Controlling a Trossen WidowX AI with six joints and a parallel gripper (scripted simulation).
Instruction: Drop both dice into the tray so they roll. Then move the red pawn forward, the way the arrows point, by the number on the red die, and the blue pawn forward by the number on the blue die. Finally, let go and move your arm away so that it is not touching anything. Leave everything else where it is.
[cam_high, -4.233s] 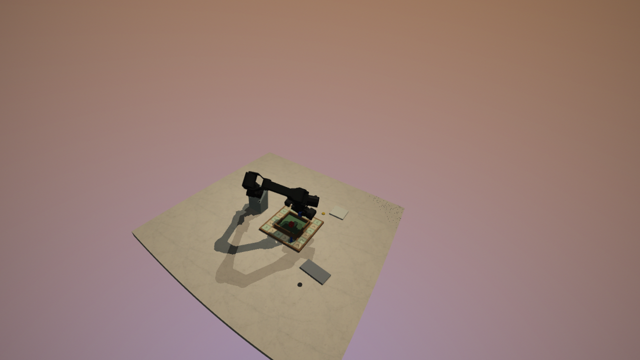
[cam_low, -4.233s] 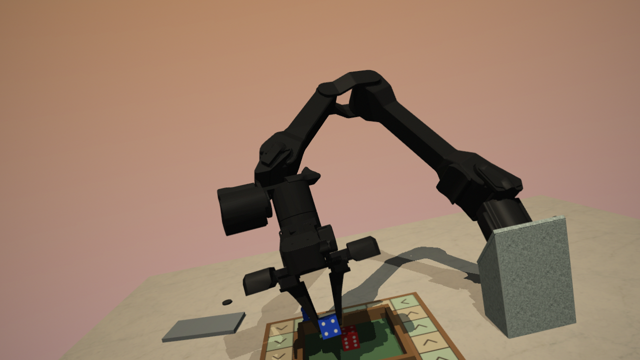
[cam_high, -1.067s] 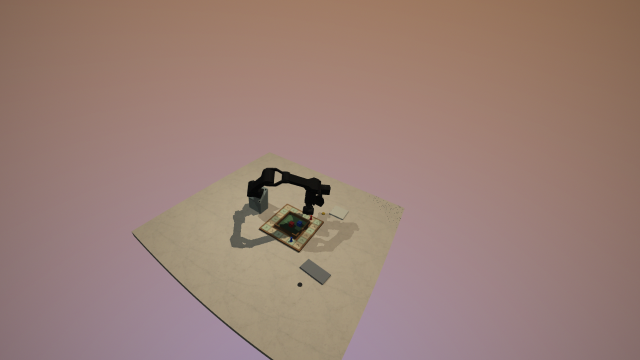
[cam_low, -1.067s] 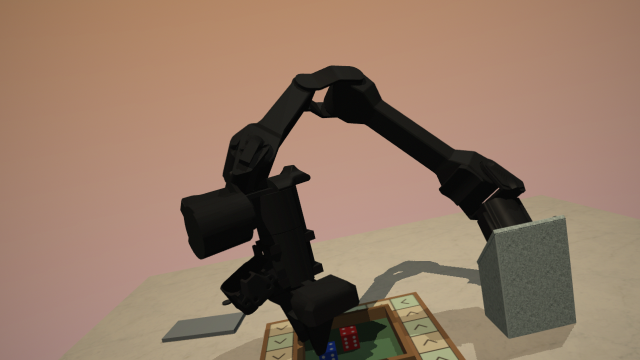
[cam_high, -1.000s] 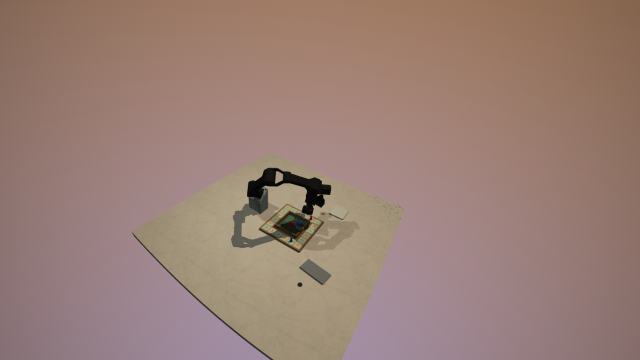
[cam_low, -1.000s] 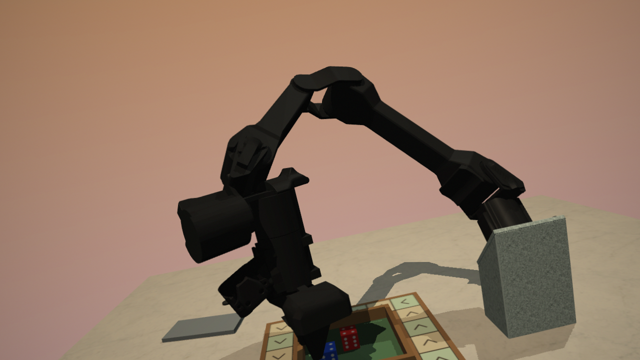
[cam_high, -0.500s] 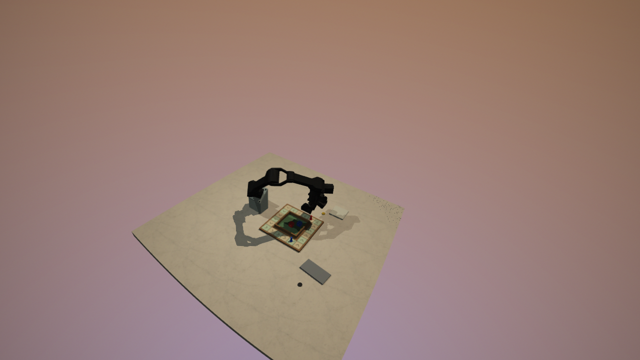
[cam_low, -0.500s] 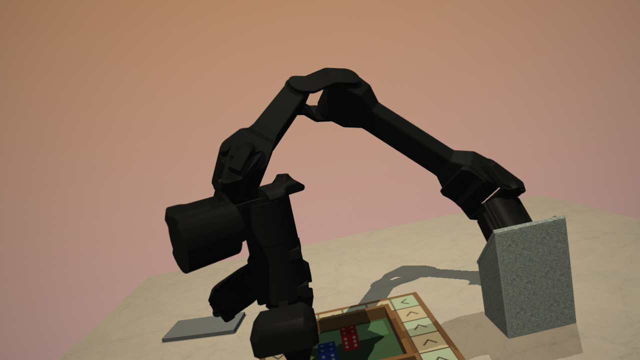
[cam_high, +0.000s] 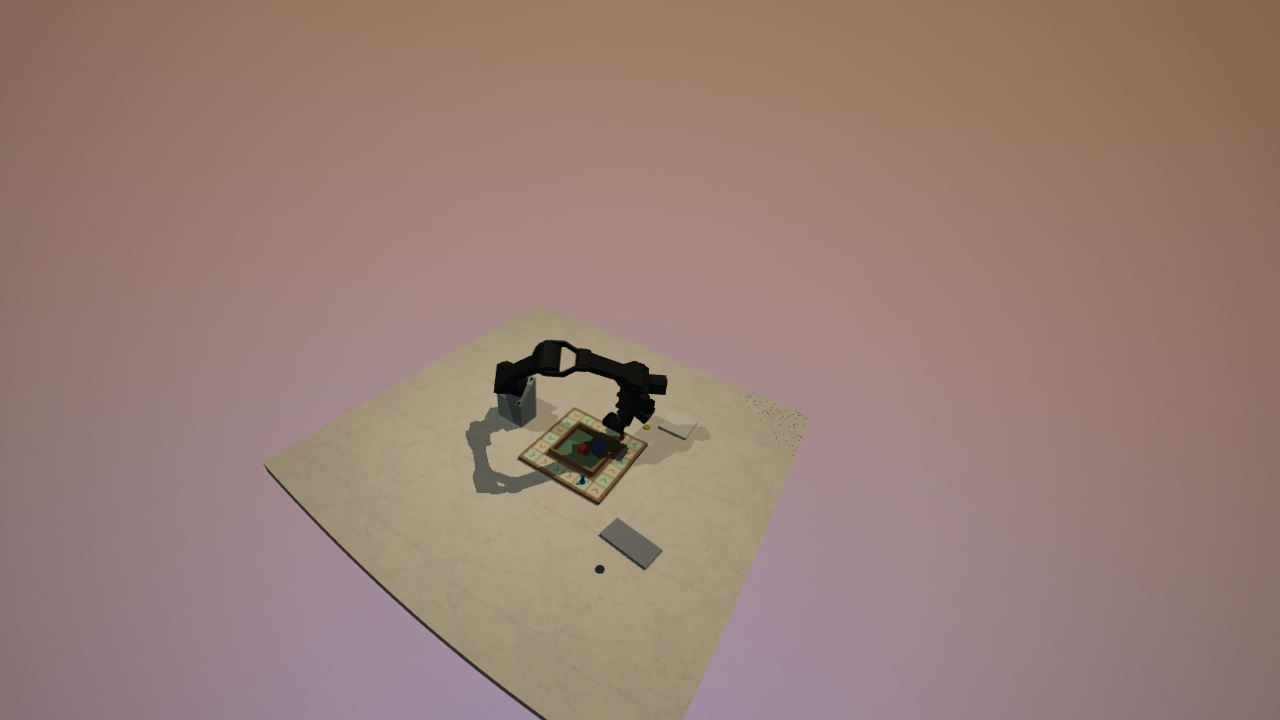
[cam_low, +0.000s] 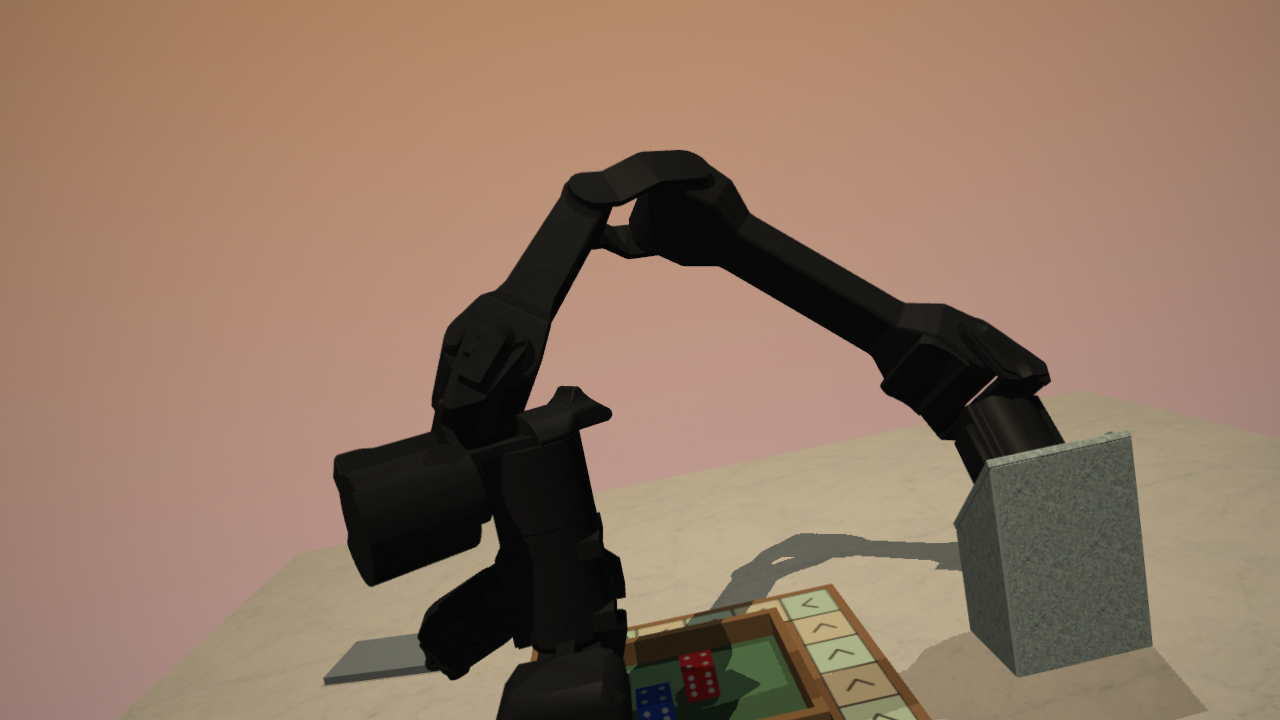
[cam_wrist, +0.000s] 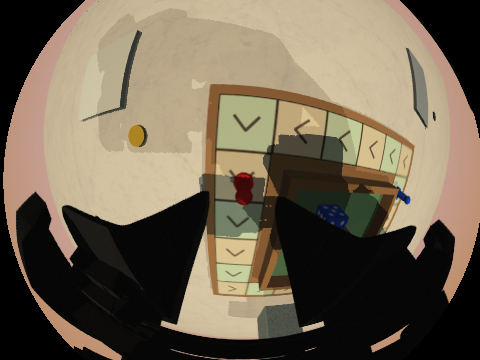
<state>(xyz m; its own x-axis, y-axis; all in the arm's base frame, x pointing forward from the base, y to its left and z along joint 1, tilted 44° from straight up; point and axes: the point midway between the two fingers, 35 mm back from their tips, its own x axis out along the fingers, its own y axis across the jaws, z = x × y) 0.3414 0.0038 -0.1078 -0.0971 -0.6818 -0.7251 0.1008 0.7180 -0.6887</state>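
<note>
Right now my gripper tip is 3 cm above the red pawn. Also, from my gripper tip: small yellow disc: 4 cm ahead, 10 cm to the left, 5 cm below; green tray: 8 cm behind, 10 cm to the right, 5 cm below; white plate: 13 cm ahead, 17 cm to the left, 5 cm below.
</note>
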